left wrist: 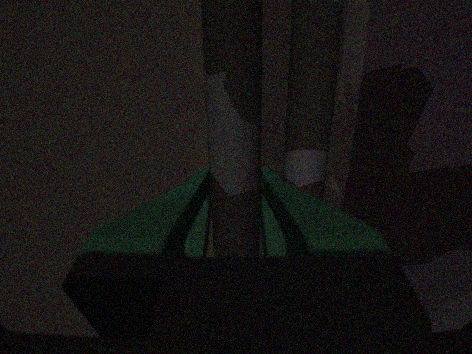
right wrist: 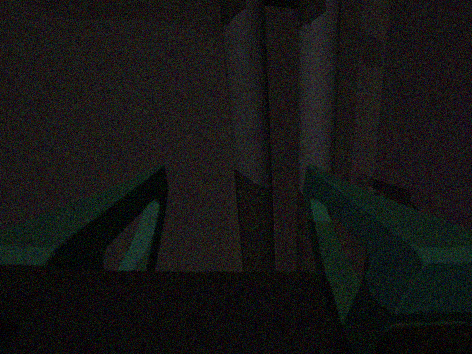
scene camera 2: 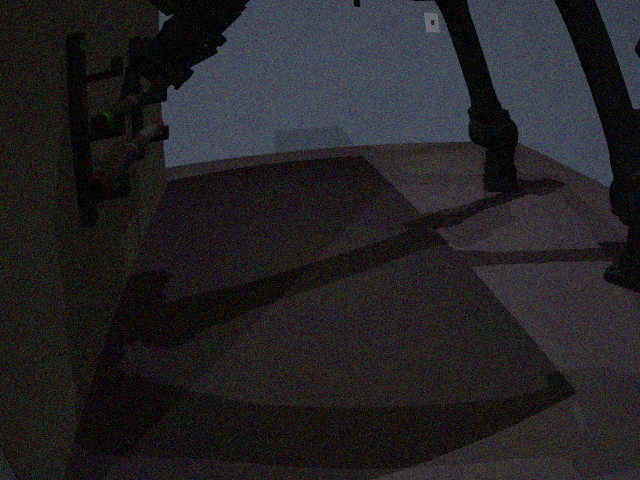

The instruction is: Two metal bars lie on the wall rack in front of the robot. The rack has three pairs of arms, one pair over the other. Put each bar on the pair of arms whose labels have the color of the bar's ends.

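Frame: origin at the left arm's base, x ahead, y left, z up, level; millimetres.
Seen in the pictures: left gripper, between the fingertips: (left wrist: 235, 176); right gripper, between the fingertips: (right wrist: 235, 177); left arm's base, origin of its link: (scene camera 2: 639, 281); right arm's base, origin of its link: (scene camera 2: 500, 185).
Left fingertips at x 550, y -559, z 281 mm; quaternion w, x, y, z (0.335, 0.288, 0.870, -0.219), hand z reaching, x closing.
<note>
Offsets run from my left fingertips to a thing's middle. Level surfaces: height alone.
The bar with green ends @[31 mm back, 48 mm right, 4 mm up] (scene camera 2: 121, 107) (left wrist: 232, 135) (right wrist: 246, 110) is near the middle arms; whether it rests on them is unclear. My left gripper (left wrist: 235, 176) is shut on this bar. My right gripper (right wrist: 235, 177) is open, with the same bar between its spread fingers, nearer the right-hand fingertip in the right wrist view. The bar with red ends @[21 mm back, 34 mm right, 68 mm down] (scene camera 2: 148, 135) (left wrist: 306, 167) (right wrist: 316, 95) lies lower, along the lowest arms. The wall rack @[82 mm ahead, 132 mm left, 2 mm up] (scene camera 2: 78, 139) stands at the left. Faint labels show green at the top and red at the middle; the lowest is unclear.
The top rack arm (scene camera 2: 100, 75) juts out above the bars. Both dark robot arms reach in from the right, and their wrists hide much of the far rack post. A dark mat @[281 mm down] (scene camera 2: 361, 330) lies below, with arm shadows across it. The picture is very dark.
</note>
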